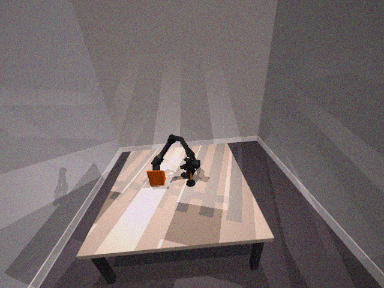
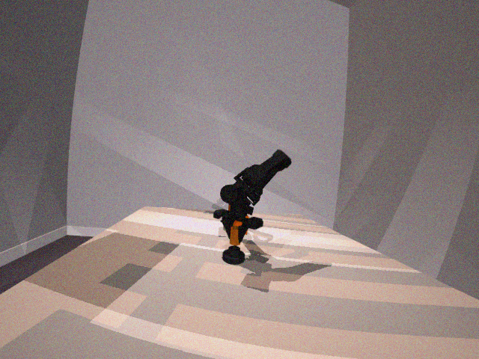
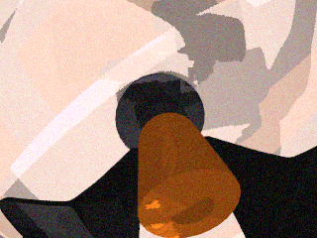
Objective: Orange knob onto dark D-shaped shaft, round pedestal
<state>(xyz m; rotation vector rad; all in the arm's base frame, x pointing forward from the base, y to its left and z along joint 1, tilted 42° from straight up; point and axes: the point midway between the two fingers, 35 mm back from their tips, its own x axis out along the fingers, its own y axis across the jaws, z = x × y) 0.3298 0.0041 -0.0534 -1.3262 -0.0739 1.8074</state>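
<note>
Right now my gripper tip is 20 mm below the orange knob. From my gripper tip the other things lie so: pedestal 40 mm below.
</note>
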